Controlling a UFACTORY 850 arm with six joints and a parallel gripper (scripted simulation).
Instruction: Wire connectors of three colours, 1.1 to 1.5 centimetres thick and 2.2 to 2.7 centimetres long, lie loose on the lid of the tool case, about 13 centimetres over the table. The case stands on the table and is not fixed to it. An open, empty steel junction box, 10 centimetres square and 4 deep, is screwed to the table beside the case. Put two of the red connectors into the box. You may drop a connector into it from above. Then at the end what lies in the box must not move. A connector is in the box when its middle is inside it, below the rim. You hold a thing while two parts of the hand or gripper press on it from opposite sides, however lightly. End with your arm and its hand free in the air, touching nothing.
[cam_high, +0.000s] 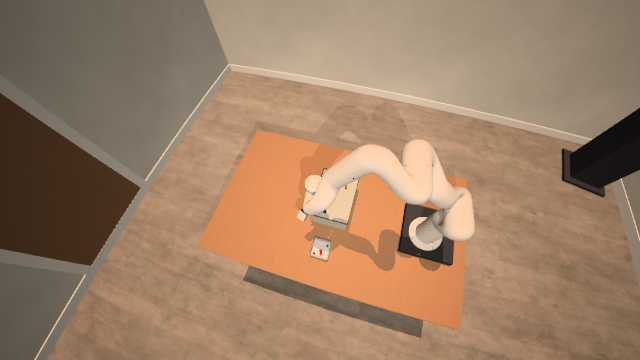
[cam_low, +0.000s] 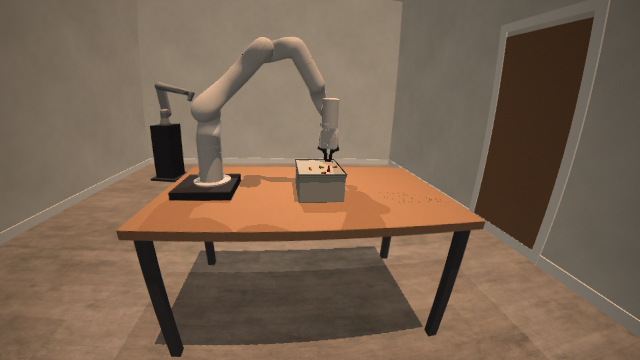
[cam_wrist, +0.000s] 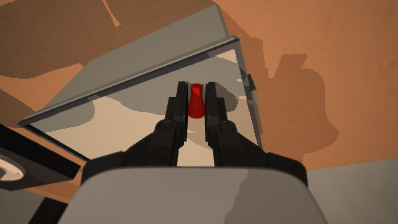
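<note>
Right now the steel junction box is 16 cm to the left of my hand, 15 cm below it and 10 cm behind it. From my hand the other things lie so: tool case (13 cm to the right, 6 cm below, 4 cm behind); yellow connector (15 cm to the right, 3 cm behind, 1 cm below).
</note>
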